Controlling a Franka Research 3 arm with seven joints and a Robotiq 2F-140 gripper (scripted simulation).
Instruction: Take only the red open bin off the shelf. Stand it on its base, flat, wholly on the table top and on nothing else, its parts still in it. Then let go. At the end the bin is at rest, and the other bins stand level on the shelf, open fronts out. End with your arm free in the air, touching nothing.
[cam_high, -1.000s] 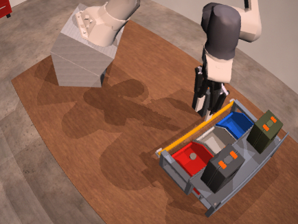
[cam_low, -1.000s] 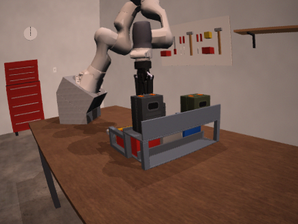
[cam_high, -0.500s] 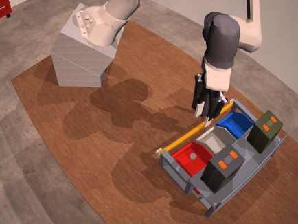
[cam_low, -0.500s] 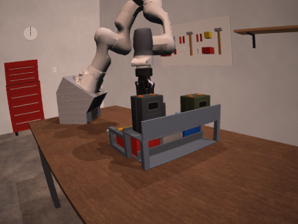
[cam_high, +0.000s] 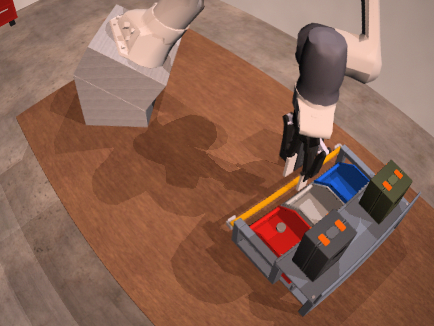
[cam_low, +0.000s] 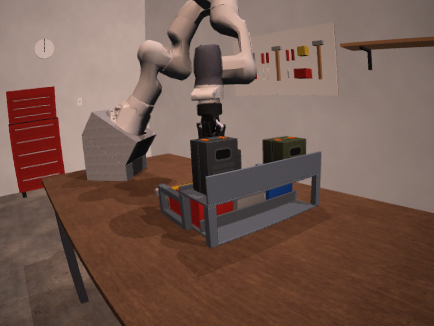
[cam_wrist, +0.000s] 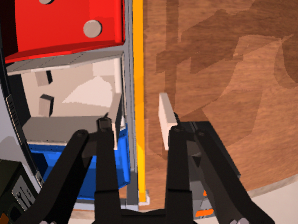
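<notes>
My hand is 4 cm above the yellow bar. From my hand the other things lie so: blue bin 11 cm to the left, 10 cm ahead, 6 cm below; red bin 11 cm to the right, 11 cm ahead, 6 cm below; white bin 11 cm ahead, 6 cm below.
</notes>
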